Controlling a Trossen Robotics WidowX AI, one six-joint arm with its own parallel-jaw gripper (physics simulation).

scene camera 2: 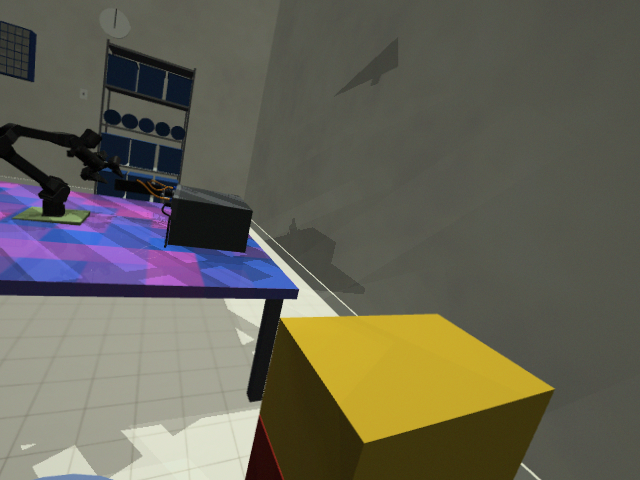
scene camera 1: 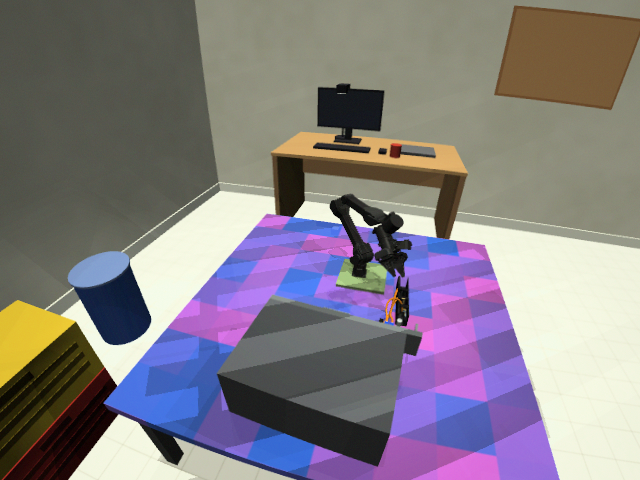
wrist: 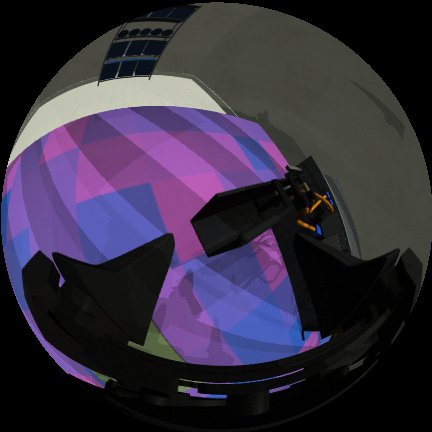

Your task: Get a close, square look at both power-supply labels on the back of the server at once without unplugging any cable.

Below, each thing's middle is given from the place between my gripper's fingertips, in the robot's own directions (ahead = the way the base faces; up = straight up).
I see my gripper 11 cm short of the black cable bracket [wrist: 229, 219], 1 cm to the right of it and 1 cm above it.
